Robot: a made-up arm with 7 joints. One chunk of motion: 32 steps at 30 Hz.
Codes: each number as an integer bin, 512 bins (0 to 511) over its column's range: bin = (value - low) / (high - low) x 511, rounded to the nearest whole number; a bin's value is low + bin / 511 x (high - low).
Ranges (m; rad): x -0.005..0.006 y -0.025..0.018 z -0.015..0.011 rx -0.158..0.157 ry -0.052..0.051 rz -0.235..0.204
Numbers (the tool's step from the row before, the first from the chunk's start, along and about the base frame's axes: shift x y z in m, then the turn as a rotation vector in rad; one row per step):
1: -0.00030 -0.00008 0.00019 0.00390 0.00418 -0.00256
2: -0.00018 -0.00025 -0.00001 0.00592 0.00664 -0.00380
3: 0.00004 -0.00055 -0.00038 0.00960 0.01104 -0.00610
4: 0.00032 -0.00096 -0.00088 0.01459 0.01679 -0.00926
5: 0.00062 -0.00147 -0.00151 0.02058 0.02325 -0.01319
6: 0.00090 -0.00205 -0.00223 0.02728 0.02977 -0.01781
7: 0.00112 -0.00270 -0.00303 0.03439 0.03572 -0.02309
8: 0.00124 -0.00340 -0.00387 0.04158 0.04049 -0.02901
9: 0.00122 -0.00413 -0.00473 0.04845 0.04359 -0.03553
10: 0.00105 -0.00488 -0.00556 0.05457 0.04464 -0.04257
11: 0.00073 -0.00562 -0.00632 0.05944 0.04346 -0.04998
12: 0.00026 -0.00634 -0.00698 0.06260 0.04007 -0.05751
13: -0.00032 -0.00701 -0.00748 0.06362 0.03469 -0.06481
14: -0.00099 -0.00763 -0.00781 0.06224 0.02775 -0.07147
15: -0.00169 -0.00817 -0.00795 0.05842 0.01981 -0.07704
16: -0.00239 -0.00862 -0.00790 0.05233 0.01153 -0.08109
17: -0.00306 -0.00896 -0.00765 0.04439 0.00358 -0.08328
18: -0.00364 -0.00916 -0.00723 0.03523 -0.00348 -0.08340
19: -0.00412 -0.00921 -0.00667 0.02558 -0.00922 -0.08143
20: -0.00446 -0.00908 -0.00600 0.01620 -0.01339 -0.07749
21: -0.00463 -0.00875 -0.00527 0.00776 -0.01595 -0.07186
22: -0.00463 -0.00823 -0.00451 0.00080 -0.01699 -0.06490
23: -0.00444 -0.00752 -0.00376 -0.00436 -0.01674 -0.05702
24: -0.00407 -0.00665 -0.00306 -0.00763 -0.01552 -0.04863
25: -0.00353 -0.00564 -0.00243 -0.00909 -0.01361 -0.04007
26: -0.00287 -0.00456 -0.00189 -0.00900 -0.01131 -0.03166
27: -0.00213 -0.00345 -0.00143 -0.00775 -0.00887 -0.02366
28: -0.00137 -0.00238 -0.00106 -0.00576 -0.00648 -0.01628
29: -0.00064 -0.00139 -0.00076 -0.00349 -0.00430 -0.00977
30: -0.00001 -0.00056 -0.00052 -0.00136 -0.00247 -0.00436
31: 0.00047 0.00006 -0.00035 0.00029 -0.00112 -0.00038
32: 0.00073 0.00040 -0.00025 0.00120 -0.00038 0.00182
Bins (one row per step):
1: 218 296 299 263 279 271
2: 224 294 295 266 291 269
3: 234 291 287 272 313 266
4: 247 286 278 280 341 263
5: 261 280 265 290 373 258
6: 274 273 251 301 406 253
7: 284 265 235 312 435 247
8: 290 257 219 324 459 240
9: 289 248 202 335 474 232
10: 281 239 186 345 479 224
11: 266 230 171 353 474 215
12: 244 222 158 358 457 207
13: 217 214 148 360 430 198
14: 186 206 141 357 396 190
15: 154 200 139 351 356 184
16: 121 195 140 341 315 179
17: 90 191 144 328 276 177
18: 63 188 153 313 241 176
19: 41 188 164 298 212 179
20: 25 189 177 283 192 183
21: 17 193 191 269 179 190
22: 17 199 206 258 174 198
23: 26 208 221 249 175 207
24: 43 218 235 244 181 217
25: 68 230 247 242 190 227
26: 99 243 258 242 202 237
27: 133 256 267 244 214 246
28: 169 269 274 247 226 255
29: 203 281 280 251 237 262
30: 232 290 285 254 246 268
31: 254 298 288 257 252 273
32: 266 302 290 258 256 276

